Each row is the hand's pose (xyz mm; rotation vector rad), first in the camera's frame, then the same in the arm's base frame.
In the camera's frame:
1: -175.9 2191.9 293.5 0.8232 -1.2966 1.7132
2: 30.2 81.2 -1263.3 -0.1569 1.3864 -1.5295
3: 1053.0 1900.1 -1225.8 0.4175 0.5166 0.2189
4: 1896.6 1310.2 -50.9 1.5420 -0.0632 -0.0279
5: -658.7 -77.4 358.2 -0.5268 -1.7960 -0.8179
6: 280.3 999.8 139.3 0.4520 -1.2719 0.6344
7: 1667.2 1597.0 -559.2 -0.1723 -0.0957 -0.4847
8: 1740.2 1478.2 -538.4 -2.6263 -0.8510 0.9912
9: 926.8 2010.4 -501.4 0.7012 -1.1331 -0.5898
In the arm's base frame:
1: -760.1 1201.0 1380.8 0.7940 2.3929 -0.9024
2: 1478.2 -139.3 1042.1 1.6911 0.3025 -0.4838
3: 371.4 332.1 2747.7 0.9513 -1.5783 0.4027
4: -576.7 -847.6 2361.1 1.8615 -2.0155 1.2794
5: 329.7 19.9 -293.8 -0.6666 1.6127 1.8480
6: -201.1 91.8 1049.0 -0.2078 2.8685 0.0740
7: -214.2 -414.6 2633.7 1.2616 -1.6730 -0.8425
8: -196.3 -550.4 2600.4 -1.9221 -0.6128 -1.8156
9: -268.3 392.8 2373.6 -1.6008 2.1564 0.5140

